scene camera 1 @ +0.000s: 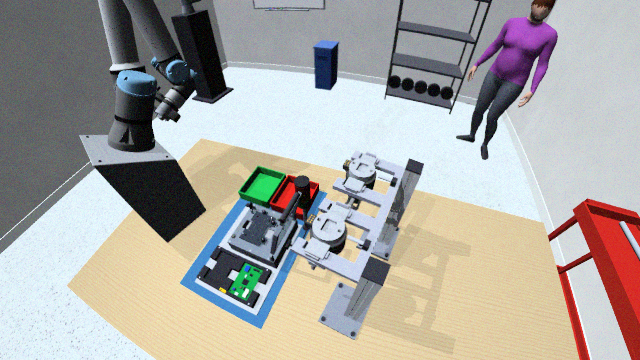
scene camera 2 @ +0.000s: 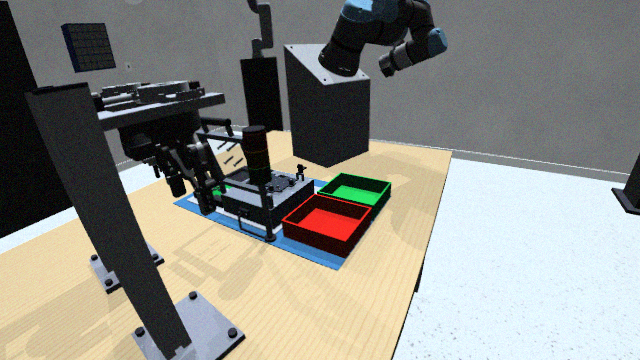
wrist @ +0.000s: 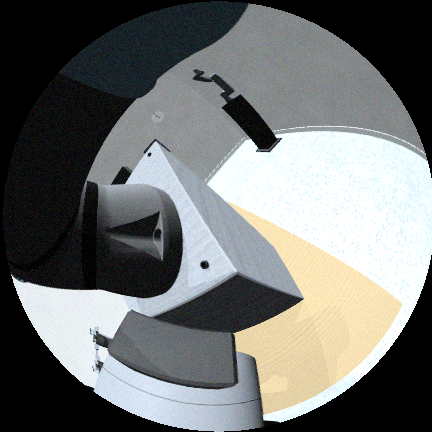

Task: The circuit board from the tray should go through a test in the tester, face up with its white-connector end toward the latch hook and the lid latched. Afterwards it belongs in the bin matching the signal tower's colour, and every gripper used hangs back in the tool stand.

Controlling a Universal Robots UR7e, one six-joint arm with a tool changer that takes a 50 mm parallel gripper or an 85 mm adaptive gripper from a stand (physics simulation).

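Where they show: hand, its tool point: [scene camera 1: 161,116]; arm's base, origin of its link: [scene camera 1: 132,143] [scene camera 2: 337,65] [wrist: 142,241].
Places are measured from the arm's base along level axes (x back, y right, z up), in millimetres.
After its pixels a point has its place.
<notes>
The green circuit board [scene camera 1: 246,280] @[x -493, y 114, z -319 mm] lies component side up in the black tray [scene camera 1: 216,274] @[x -388, y 147, z -324 mm], its white connector toward the camera in scene view 1. The tester [scene camera 1: 257,230] @[x -447, y -42, z -273 mm] [scene camera 2: 250,201] @[x -540, y -73, z -282 mm] stands beside the tray; its lid is raised and its nest shows no board. The signal tower [scene camera 1: 302,186] @[x -581, y -143, z -85 mm] [scene camera 2: 256,155] @[x -585, y -175, z -130 mm] looks dark; I cannot tell a lit colour. The green bin [scene camera 1: 262,185] @[x -307, y -258, z -336 mm] [scene camera 2: 356,194] @[x -294, y -233, z -336 mm] and red bin [scene camera 1: 285,195] @[x -425, y -253, z -336 mm] [scene camera 2: 327,225] @[x -463, y -244, z -336 mm] look empty. Two grippers hang in the tool stand [scene camera 1: 376,271] @[x -833, y 58, z 34 mm] [scene camera 2: 95,200] @[x -857, y -243, z -73 mm]. The arm's wrist end [scene camera 1: 170,114] [scene camera 2: 387,65] carries no gripper and is high, near its pedestal.
The arm's pedestal [scene camera 1: 150,195] @[x -133, y 84, z -112 mm] [scene camera 2: 327,115] @[x -151, y -48, z -154 mm] [wrist: 225,250] @[x 79, y -78, z -46 mm] stands at the table's side. The tool stand's posts and plates rise beside the blue mat [scene camera 1: 191,281] @[x -315, y 212, z -340 mm]. A person [scene camera 1: 530,55] in purple stands beyond the table, near a shelf rack. A red cart [scene camera 1: 595,260] is at the right.
</notes>
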